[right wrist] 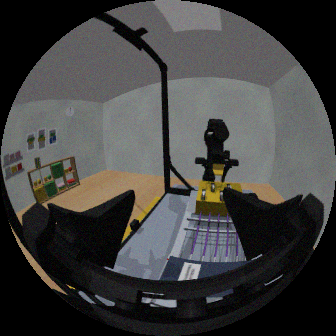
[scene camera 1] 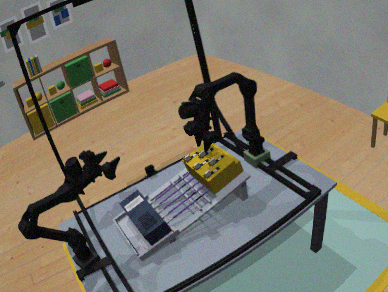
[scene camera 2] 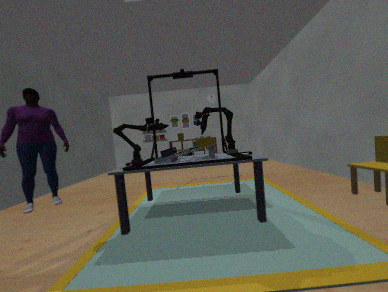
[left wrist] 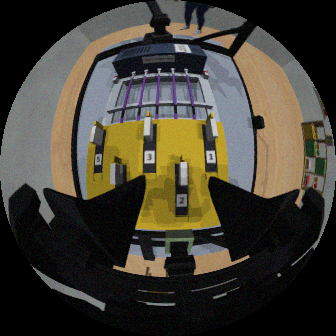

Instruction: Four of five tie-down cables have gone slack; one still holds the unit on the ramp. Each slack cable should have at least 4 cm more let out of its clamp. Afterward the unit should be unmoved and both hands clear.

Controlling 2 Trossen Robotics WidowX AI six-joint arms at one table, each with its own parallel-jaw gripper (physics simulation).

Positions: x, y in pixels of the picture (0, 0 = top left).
Scene:
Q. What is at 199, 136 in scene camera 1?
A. My left gripper.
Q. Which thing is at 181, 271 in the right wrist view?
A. A dark blue unit.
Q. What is my right gripper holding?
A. Nothing.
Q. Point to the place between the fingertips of my left gripper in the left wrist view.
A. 177, 180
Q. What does my left gripper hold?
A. Nothing.

